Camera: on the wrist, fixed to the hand. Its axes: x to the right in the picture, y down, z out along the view.
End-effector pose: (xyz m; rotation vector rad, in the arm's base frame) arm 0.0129 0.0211 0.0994 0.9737 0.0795 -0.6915
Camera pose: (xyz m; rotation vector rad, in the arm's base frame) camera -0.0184 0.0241 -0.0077 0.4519 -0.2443 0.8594
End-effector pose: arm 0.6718 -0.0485 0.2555 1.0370 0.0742 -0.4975
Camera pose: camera 0.6518 -0.0443 0.1457 0.4725 -0.3335 1.0310
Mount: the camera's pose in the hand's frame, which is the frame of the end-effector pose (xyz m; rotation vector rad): 0.0125 -0.0953 -0.0568 -0.4489 0.2906 1.5405
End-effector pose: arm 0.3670 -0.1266 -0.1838 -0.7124 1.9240 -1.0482
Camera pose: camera 0.3209 -0.1604 -0.0879 0.7643 2.1498 0.2795
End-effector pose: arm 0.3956 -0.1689 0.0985 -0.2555 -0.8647 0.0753
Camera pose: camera 0.4433 -0.2698 0.0966 -1.2799 -0.2118 1.2497
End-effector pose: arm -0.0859 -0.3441 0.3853 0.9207 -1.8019 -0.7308
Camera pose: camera -0.0108 -0.4105 0.3362 -0.6789 -1.4304 0.0511
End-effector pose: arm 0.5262 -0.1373 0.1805 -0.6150 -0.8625 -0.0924
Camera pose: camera 0.5430 -0.2445 0.2066 -1.4991 0.0929 1.0183
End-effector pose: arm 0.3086 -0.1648 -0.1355 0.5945 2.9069 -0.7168
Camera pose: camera 0.2602 -0.2117 -0.0465 2.3816 1.6814 0.2522
